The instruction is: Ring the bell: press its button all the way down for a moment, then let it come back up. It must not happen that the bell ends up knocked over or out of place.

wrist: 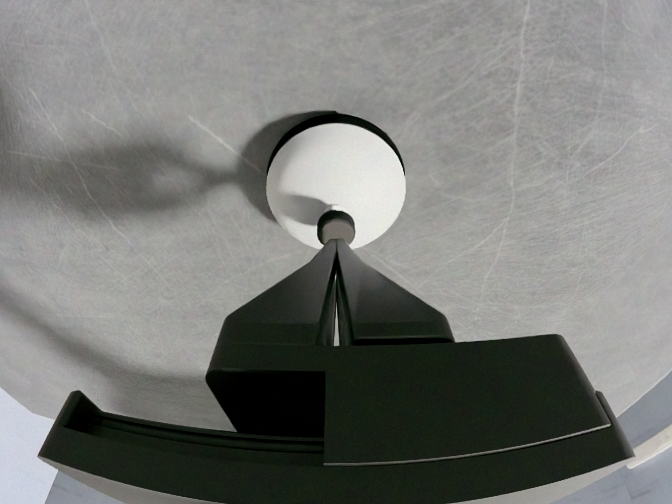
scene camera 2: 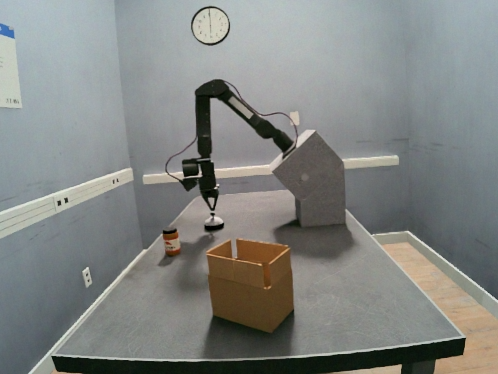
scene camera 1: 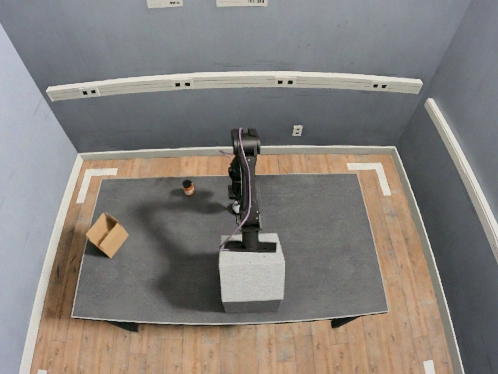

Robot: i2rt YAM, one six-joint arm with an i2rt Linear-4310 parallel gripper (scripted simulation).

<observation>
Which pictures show the cardboard box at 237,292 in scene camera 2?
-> Scene camera 2 and scene camera 1 only.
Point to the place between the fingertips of my gripper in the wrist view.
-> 336,251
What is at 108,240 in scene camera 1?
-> A cardboard box.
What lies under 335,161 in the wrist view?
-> A bell.
</observation>
